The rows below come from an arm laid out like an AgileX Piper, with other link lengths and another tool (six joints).
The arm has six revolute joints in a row. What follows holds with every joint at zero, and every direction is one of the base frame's. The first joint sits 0.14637 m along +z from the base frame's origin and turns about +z. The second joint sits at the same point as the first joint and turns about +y. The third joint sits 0.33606 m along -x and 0.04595 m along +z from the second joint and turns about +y. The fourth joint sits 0.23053 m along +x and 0.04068 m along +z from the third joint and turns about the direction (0.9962, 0, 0.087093). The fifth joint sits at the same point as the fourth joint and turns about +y. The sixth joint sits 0.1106 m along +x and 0.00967 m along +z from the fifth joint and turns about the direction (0.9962, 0, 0.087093). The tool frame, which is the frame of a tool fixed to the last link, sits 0.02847 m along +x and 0.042 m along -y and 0.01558 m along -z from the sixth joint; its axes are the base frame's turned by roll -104.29, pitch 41.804 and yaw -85.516 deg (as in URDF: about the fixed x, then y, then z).
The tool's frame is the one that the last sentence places.
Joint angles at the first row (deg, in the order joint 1, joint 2, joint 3, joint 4, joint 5, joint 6):
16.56, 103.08, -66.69, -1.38, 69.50, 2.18
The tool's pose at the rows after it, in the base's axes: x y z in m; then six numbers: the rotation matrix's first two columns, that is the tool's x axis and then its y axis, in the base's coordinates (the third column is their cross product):
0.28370 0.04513 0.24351 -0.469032 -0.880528 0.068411 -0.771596 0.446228 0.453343
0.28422 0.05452 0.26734 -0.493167 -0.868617 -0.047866 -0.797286 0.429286 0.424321
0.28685 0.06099 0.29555 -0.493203 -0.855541 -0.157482 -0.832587 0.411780 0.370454
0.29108 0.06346 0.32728 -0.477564 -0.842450 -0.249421 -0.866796 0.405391 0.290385
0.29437 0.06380 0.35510 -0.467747 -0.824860 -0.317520 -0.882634 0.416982 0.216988
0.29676 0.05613 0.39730 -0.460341 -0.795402 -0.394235 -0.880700 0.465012 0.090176
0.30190 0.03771 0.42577 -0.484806 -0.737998 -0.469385 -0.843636 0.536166 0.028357
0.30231 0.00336 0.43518 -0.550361 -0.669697 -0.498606 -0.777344 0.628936 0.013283
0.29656 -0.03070 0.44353 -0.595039 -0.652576 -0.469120 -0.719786 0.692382 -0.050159
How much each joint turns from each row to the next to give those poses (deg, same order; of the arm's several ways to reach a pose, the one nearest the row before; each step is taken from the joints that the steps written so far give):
0.00, -2.75, -1.09, 2.93, 0.00, 0.00
0.00, -3.33, -2.75, 3.66, 0.00, 0.00
0.00, -3.15, -3.55, 2.24, 0.00, 0.00
0.00, -2.69, -4.42, 0.40, 0.06, 0.46
0.00, -1.78, -4.24, -0.46, 0.11, 1.31
-0.34, -2.35, -6.30, -3.04, 0.06, 2.98
-3.84, -0.74, -5.21, 0.23, 0.06, 1.26
-6.82, -0.63, -1.32, 0.81, 0.00, -0.06
-4.76, -1.03, -0.17, -3.50, 0.00, -0.91

